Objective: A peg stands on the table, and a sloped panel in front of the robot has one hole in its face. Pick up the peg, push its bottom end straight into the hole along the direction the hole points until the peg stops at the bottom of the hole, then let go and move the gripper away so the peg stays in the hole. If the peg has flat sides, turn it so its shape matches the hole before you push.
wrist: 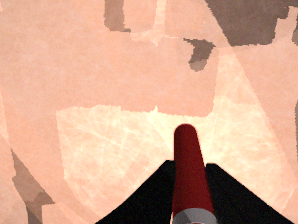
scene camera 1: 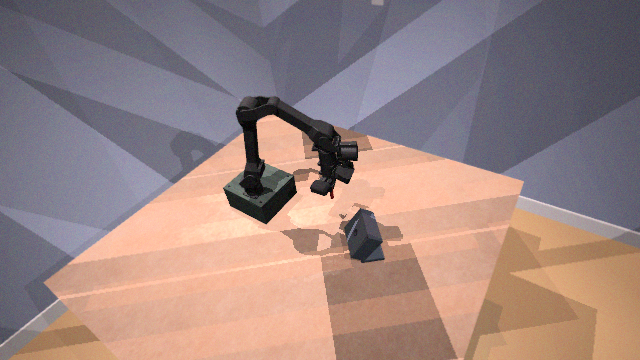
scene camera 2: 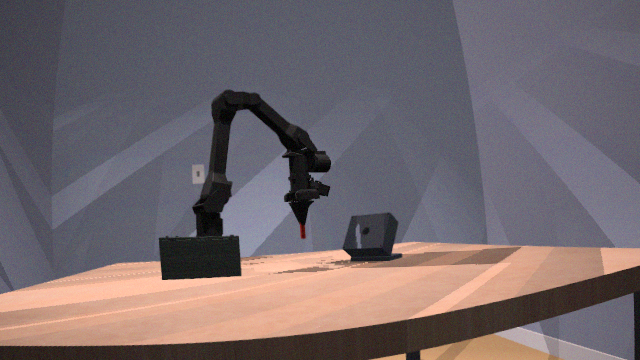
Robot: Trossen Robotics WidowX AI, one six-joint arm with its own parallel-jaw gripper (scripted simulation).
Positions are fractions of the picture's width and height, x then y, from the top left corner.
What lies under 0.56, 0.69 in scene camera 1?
A dark sloped panel.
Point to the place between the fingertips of the gripper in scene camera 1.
0.52, 0.53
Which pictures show the gripper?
The wrist view, scene camera 1 and scene camera 2: all of them.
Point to a dark sloped panel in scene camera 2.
At 0.60, 0.63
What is the gripper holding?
A round red peg.
